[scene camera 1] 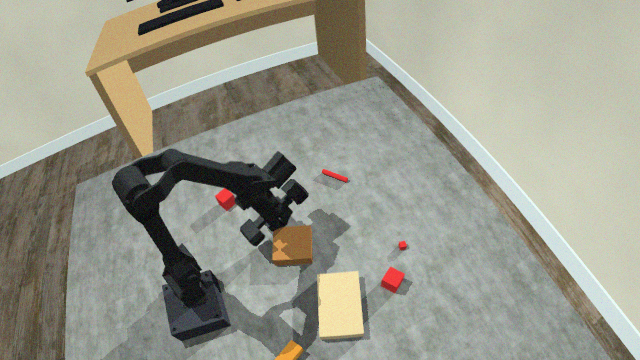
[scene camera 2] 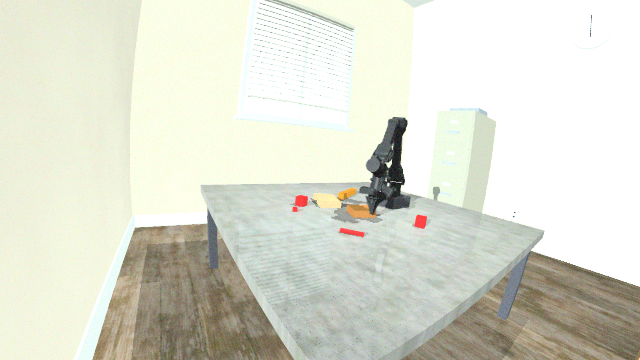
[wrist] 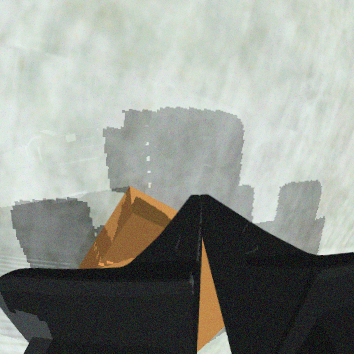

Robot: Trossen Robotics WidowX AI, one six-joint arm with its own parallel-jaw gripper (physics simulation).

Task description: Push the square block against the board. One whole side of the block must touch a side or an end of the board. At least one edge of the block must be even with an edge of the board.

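Frame: origin at the arm's base, x ahead, y left, z up, level; metres.
Seen in the pictures: gripper, fingertip midpoint: (scene camera 1: pixel 285 224) (scene camera 2: pixel 371 214) (wrist: pixel 198 202); arm's base, origin of the base link: (scene camera 1: pixel 193 293).
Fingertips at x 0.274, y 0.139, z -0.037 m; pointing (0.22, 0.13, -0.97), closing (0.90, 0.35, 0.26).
Offsets run from my fingertips to a thing's top centre.
The square block {0.000 m ahead, 0.066 m right, 0.011 m up} (scene camera 1: pixel 295 246) (scene camera 2: pixel 358 212) is orange-brown and lies flat on the table. In the wrist view, the block (wrist: pixel 142 239) is partly hidden behind the fingers. The board {0.054 m ahead, 0.264 m right, 0.011 m up} (scene camera 1: pixel 340 305) (scene camera 2: pixel 327 201) is a pale cream rectangle, lying apart from the block, toward the bottom of scene view 1. My gripper (scene camera 1: pixel 281 225) (scene camera 2: pixel 372 212) (wrist: pixel 198 202) is shut and empty. Its tips point down at the block's upper-left part in scene view 1, on the side away from the board. Whether they touch the block is hard to tell.
A red cube {0.142 m back, 0.147 m left, 0.021 m up} (scene camera 1: pixel 225 199) (scene camera 2: pixel 420 221) and a red rod {0.184 m ahead, 0.117 m left, 0.005 m down} (scene camera 1: pixel 335 175) (scene camera 2: pixel 352 232) lie beyond the block. Another red cube {0.192 m ahead, 0.255 m right, 0.021 m up} (scene camera 1: pixel 393 279) (scene camera 2: pixel 301 200) and a tiny one {0.260 m ahead, 0.173 m right, 0.003 m down} (scene camera 1: pixel 403 245) (scene camera 2: pixel 295 209) lie right of the board in scene view 1. An orange bar {0.160 m back, 0.386 m right, 0.012 m up} (scene camera 1: pixel 290 351) (scene camera 2: pixel 347 193) lies near the board.
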